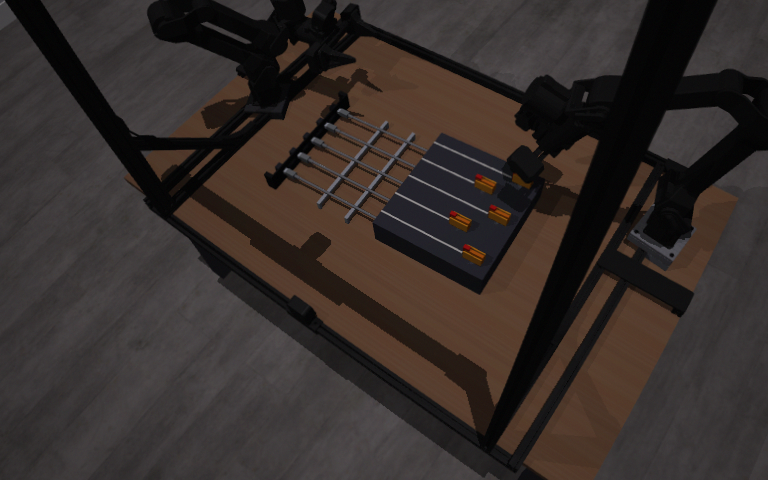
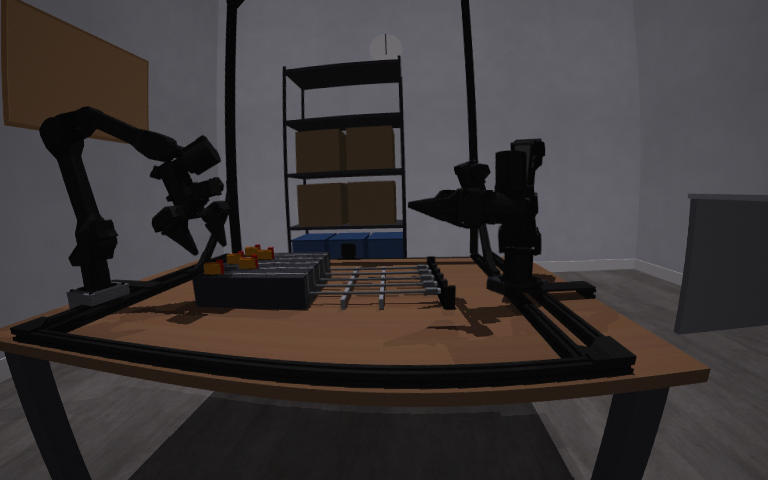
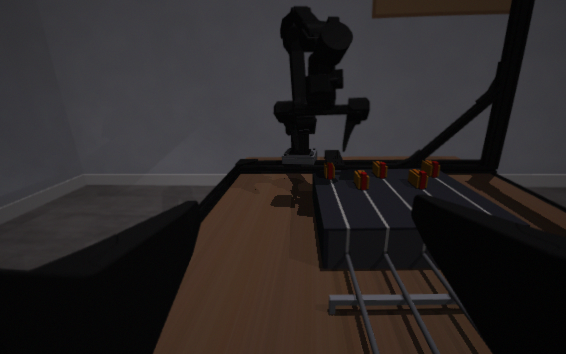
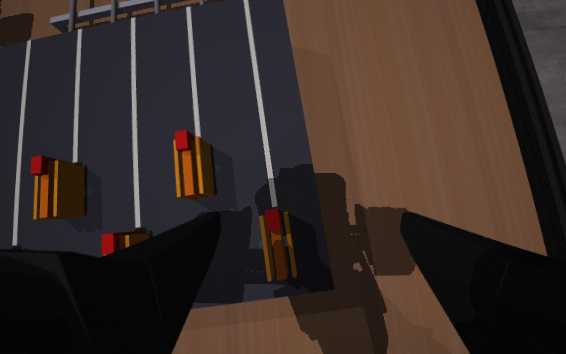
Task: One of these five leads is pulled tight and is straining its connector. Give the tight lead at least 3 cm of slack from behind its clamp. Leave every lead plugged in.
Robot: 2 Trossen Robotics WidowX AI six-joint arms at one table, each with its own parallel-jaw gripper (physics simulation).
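Frame: origin at the left arm's base, x ahead, y left, z up, level; millimetres.
Seen in the pictures: left gripper, fingertip midpoint: (image 1: 366,47) (image 2: 411,205) (image 3: 306,208); right gripper, fingertip midpoint: (image 2: 211,250) (image 3: 320,151) (image 4: 310,221); left arm's base at its link origin: (image 1: 267,96) (image 2: 517,278); right arm's base at its link origin: (image 1: 663,230) (image 2: 97,287) (image 3: 300,152).
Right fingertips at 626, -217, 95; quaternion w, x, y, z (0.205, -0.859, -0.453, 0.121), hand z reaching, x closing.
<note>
Pixels of each thing's top centre, then the offset from my right fingertips to it, as dx, dy, dz.
- dark block at its top centre: (image 1: 460,200) (image 2: 268,263) -123, -81, -56
- orange clamp with a red tab, top centre: (image 4: 187,165) (image 3: 361,173) (image 1: 485,181) (image 2: 247,257) -74, -46, -32
- farthest lead's clamp at its top centre: (image 4: 277,246) (image 1: 524,175) (image 2: 213,262) +3, -24, -32
Five grey leads (image 1: 360,164) (image 2: 382,278) run from a black connector strip (image 1: 272,178) (image 2: 446,290) over two grey cross bars (image 1: 382,173) onto a dark block (image 1: 430,254) (image 2: 254,290) (image 3: 366,246). Each lead ends at an orange clamp with a red tab (image 1: 486,183) (image 4: 192,165). My right gripper (image 1: 522,173) (image 2: 196,238) (image 3: 320,151) (image 4: 310,221) is open and empty. It hangs just above the farthest lead's clamp (image 4: 278,246) at the block's far corner. My left gripper (image 1: 344,52) (image 2: 417,206) (image 3: 306,208) is open and empty, high beyond the connector strip.
Black frame rails edge the table, with a slanted post (image 1: 563,267) at the right. A shelf rack (image 2: 285,162) with boxes stands behind the table.
</note>
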